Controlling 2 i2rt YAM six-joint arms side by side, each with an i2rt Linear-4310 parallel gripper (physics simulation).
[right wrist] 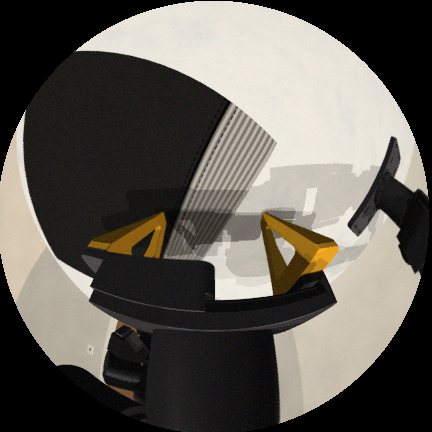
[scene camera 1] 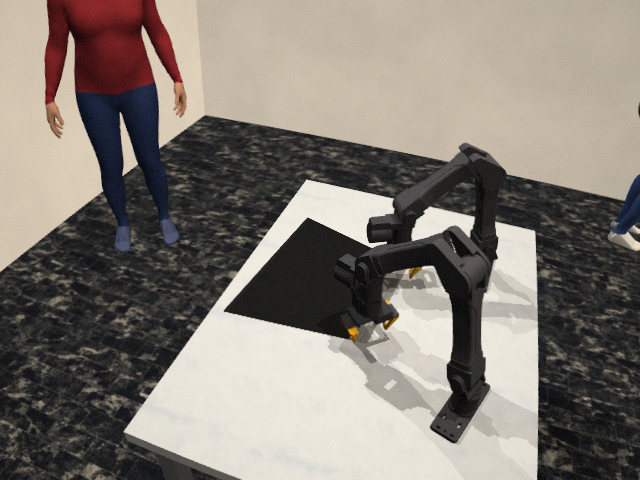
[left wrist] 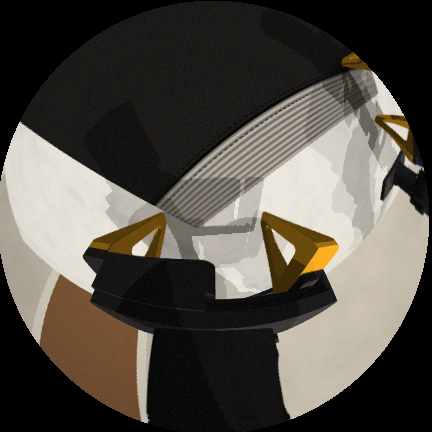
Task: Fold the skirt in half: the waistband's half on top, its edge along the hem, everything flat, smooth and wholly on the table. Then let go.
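Observation:
The black skirt lies spread flat and smooth on the table, its hem toward the table's far-left edge in the scene view. Its grey ribbed waistband lies flat on the side toward the arm bases. My left gripper is open and empty, above the table by one waistband corner. My right gripper is open and empty, above the waistband near its other end; in the scene view the left arm partly hides it.
The white table extends past the skirt on its sides. Both arm bases stand on the waistband side. A person in a red top stands beyond the table; another person's legs show at the right edge.

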